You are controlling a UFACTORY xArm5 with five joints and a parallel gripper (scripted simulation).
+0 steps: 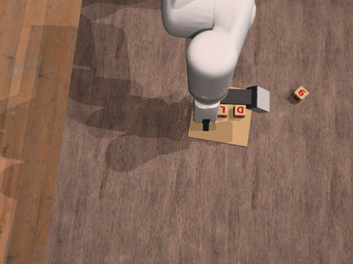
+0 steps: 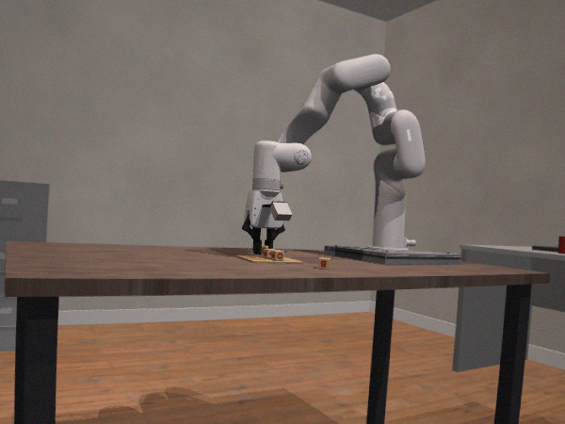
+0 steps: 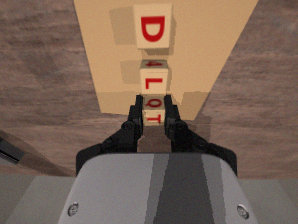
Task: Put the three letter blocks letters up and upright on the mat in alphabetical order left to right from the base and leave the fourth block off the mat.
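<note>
The tan mat is 4 cm to the left of my hand and 3 cm below it.
</note>
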